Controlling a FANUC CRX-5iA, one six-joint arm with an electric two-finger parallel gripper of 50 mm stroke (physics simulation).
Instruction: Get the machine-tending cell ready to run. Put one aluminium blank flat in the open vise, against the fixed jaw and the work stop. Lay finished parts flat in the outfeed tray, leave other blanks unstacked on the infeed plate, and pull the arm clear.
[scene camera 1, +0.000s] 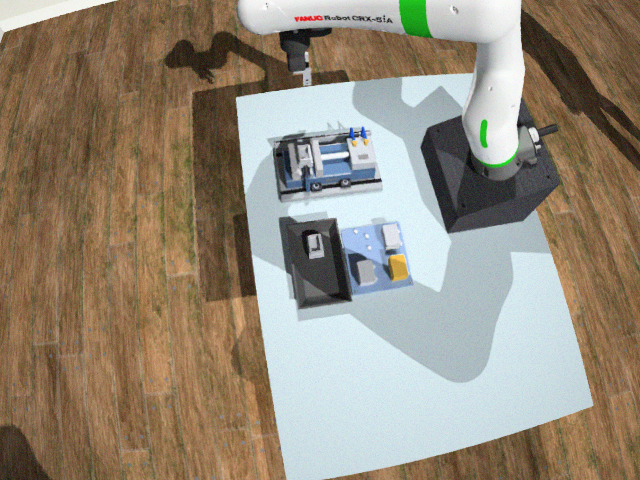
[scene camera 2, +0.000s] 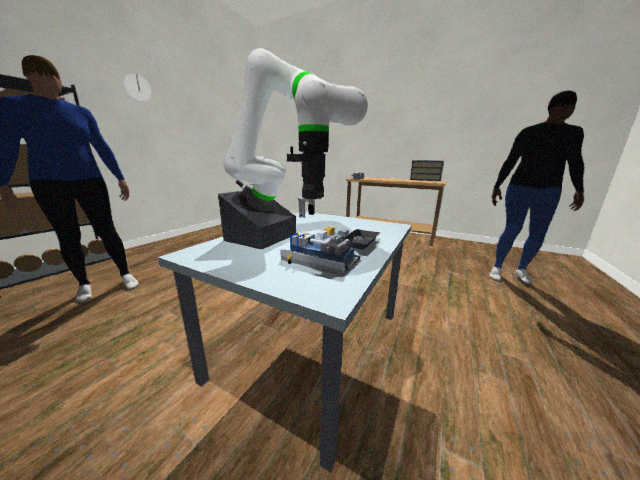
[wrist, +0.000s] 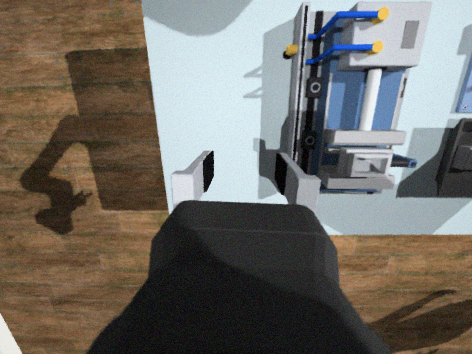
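Where they show: gripper, fingertip midpoint: (scene camera 1: 305, 77) (scene camera 2: 306, 215) (wrist: 244, 164); arm's base at its link origin: (scene camera 1: 497, 156) (scene camera 2: 260, 204).
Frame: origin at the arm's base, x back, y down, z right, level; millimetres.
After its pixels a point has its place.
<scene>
My gripper (scene camera 1: 307, 78) {x -495, y -47, z 290 mm} (scene camera 2: 306, 208) {x -495, y -47, z 290 mm} (wrist: 244, 164) {x -495, y -47, z 290 mm} is open and empty, high above the table edge to one side of the vise (scene camera 1: 336, 168) {x -436, y 126, z 81 mm} (wrist: 345, 107) {x -446, y 126, z 137 mm}. A grey part with a rectangular pocket (scene camera 1: 303, 152) {x -525, y 85, z 122 mm} (wrist: 350, 163) {x -522, y 77, z 139 mm} lies between the vise jaws, pocket up, near the fixed jaw (wrist: 356, 181) {x -553, y 90, z 119 mm} and the work stop (scene camera 1: 307, 182) {x -525, y 108, z 36 mm} (wrist: 404, 161) {x -521, y 91, z 54 mm}; exact contact is unclear. A similar pocketed part (scene camera 1: 316, 254) {x -527, y 153, z -160 mm} lies in the dark outfeed tray (scene camera 1: 343, 266) {x -462, y 145, z -206 mm} (wrist: 444, 170) {x -549, y 151, z -70 mm}. Two plain grey blanks (scene camera 1: 391, 235) {x -318, y 142, z -138 mm} (scene camera 1: 366, 272) {x -404, y 142, z -232 mm} stand apart on the blue infeed plate (scene camera 1: 381, 258) {x -350, y 178, z -188 mm} (wrist: 467, 95) {x -421, y 178, z -94 mm}.
A yellow block (scene camera 1: 398, 267) {x -317, y 142, z -231 mm} also stands on the infeed plate, with small white pins near the blanks. Blue hoses with yellow ends (scene camera 1: 363, 133) {x -346, y 77, z 160 mm} (wrist: 355, 48) {x -379, y 76, z 159 mm} rise at the vise's cylinder end. The black robot pedestal (scene camera 1: 485, 198) {x -61, y 34, z -108 mm} (scene camera 2: 258, 224) {x -127, y 65, z 151 mm} stands on the table (scene camera 1: 413, 413) {x -336, y 186, z -621 mm} (scene camera 2: 268, 279) {x -386, y 186, z 380 mm}.
</scene>
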